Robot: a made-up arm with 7 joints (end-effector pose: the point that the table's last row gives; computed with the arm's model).
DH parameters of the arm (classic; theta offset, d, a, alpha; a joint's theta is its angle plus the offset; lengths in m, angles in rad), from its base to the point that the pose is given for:
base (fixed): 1.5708 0.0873 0 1.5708
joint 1: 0.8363 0 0.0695 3.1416
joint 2: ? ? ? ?
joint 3: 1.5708 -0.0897 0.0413 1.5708
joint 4: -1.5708 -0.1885 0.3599 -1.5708
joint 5: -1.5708 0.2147 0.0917 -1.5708
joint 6: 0 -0.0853 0.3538 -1.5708
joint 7: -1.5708 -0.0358 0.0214 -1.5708
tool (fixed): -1.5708 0.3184 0 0
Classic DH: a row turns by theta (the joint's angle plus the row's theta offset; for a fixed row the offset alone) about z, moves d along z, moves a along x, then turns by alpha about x.
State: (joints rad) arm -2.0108 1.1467 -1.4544 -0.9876 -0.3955 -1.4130 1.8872
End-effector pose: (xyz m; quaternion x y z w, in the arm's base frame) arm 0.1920 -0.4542 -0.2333 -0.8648 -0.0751 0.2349 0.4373
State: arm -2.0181 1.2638 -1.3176 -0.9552 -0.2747 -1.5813 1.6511
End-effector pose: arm 0.1385 -0.5319 -0.1760 -0.9286 0.0291 0.2485 0.2739
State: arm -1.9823 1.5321 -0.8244 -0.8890 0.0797 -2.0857 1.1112
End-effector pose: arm -0.0910 -0.5287 0.1925 0.8444 -0.3399 -0.3913 0.1353
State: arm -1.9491 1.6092 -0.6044 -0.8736 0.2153 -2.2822 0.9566
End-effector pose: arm -0.1281 -0.4107 0.3613 0.7274 -0.4389 -0.4675 0.2444
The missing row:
joint 2: -0.7345 -0.4793 -0.0524 1.5708
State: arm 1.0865 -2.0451 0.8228 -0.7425 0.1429 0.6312 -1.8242
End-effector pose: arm 0.6200 -0.6368 -0.0797 0.7156 0.2435 0.2089 0.6204
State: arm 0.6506 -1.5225 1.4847 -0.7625 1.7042 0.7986 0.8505
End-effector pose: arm 0.4916 -0.9042 0.2985 0.6645 0.4987 -0.5461 0.1073
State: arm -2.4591 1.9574 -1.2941 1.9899 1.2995 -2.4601 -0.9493
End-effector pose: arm 0.0635 0.3703 -0.3033 -0.6966 0.2186 0.6353 0.2518
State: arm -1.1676 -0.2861 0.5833 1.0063 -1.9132 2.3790 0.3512
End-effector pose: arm 0.1570 0.1054 -0.8372 0.2070 -0.9492 -0.2320 0.0494
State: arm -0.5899 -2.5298 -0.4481 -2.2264 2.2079 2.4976 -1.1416
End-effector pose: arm 0.3186 0.2563 0.1777 0.1731 -0.5549 -0.2597 0.7712
